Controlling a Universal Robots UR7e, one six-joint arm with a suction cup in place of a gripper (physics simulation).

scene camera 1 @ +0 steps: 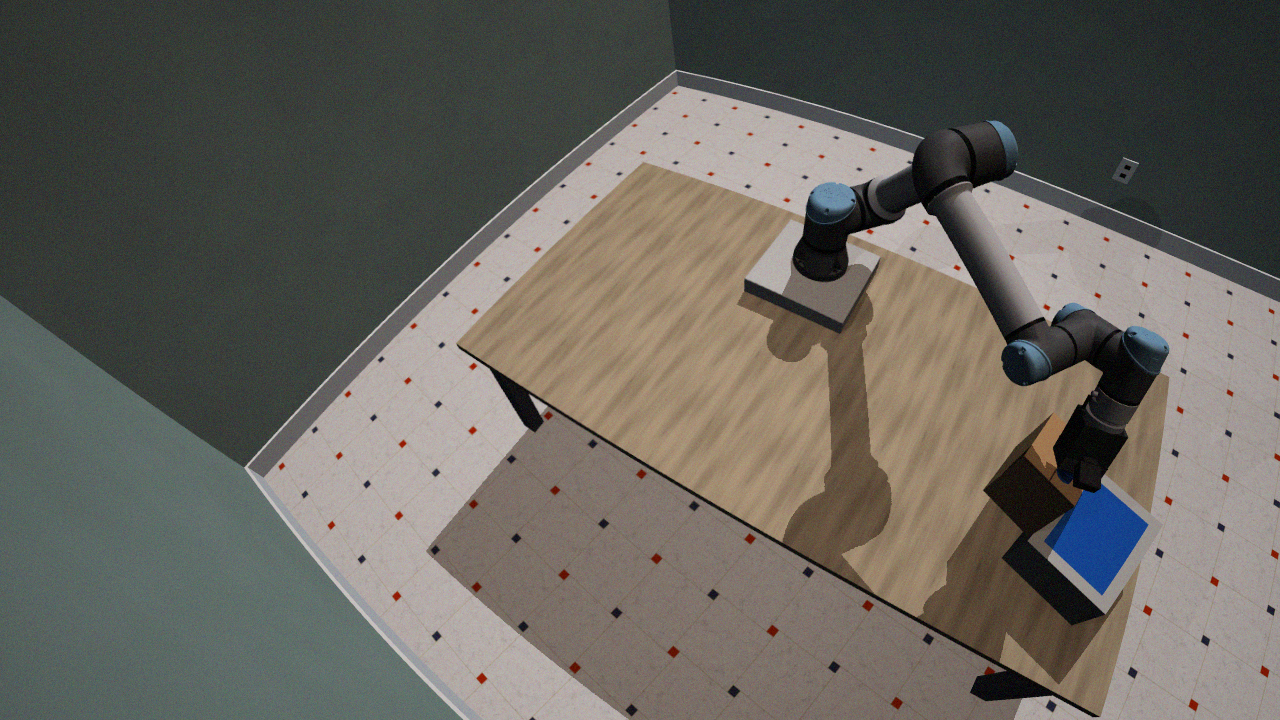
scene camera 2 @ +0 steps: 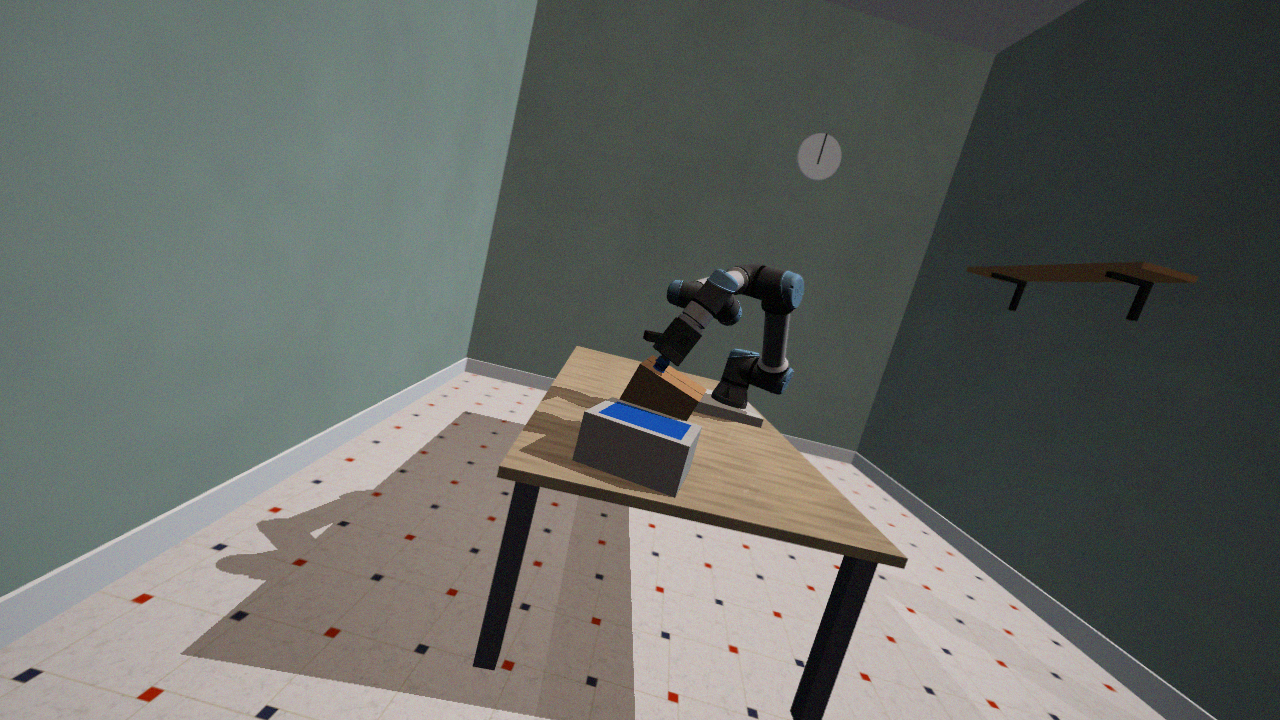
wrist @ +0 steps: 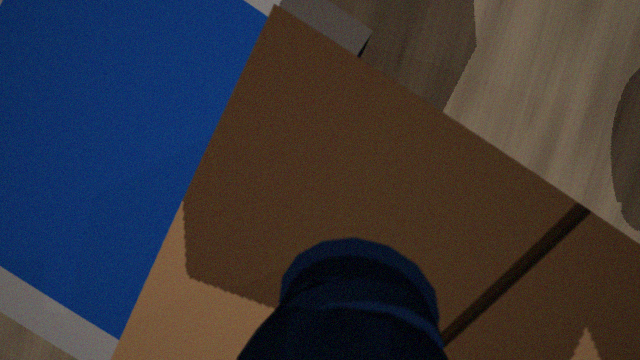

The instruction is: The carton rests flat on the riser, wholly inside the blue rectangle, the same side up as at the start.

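Seen in the pictures: hand, tool point: (scene camera 1: 1063, 483) (scene camera 2: 653, 370) (wrist: 346, 243); arm's base, link origin: (scene camera 1: 820, 261) (scene camera 2: 728, 401).
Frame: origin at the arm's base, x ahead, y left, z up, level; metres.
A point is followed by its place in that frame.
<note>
The brown carton (scene camera 1: 1029, 492) @(x 0.576, y 0.545, z 0.145 m) (scene camera 2: 662, 391) @(x 0.532, y 0.649, z 0.134 m) (wrist: 350, 150) @(x 0.575, y 0.601, z 0.186 m) hangs tilted from my suction cup, at the arm-base side of the riser. My gripper (scene camera 1: 1065, 476) (scene camera 2: 661, 364) (wrist: 360, 280) @(x 0.553, y 0.599, z 0.173 m) is a dark blue suction cup pressed on the carton's seamed face, and it leans too. The pale grey riser (scene camera 1: 1056, 586) @(x 0.695, y 0.676, z 0.028 m) (scene camera 2: 631, 452) @(x 0.627, y 0.820, z 0.022 m) (wrist: 40, 312) @(x 0.471, y 0.761, z 0.077 m) bears the blue rectangle (scene camera 1: 1099, 537) @(x 0.590, y 0.734, z 0.077 m) (scene camera 2: 644, 420) @(x 0.591, y 0.744, z 0.077 m) (wrist: 110, 125) @(x 0.581, y 0.720, z 0.077 m). In the wrist view the carton hides one side of the riser's rim and part of the blue. The carton's underside is hidden, so I cannot tell whether it touches the riser.
The wooden table (scene camera 1: 626, 268) @(x 0.154, y -0.517, z -0.043 m) (scene camera 2: 769, 483) @(x 0.192, y 0.716, z -0.043 m) carries the riser near one end. The arm's base stands on a low grey plinth (scene camera 1: 769, 268) @(x 0.075, y -0.123, z 0.005 m) (scene camera 2: 733, 412) @(x 0.036, y 0.133, z -0.009 m) farther along. A wall shelf (scene camera 2: 1074, 271) is off to the right in the second scene view.
</note>
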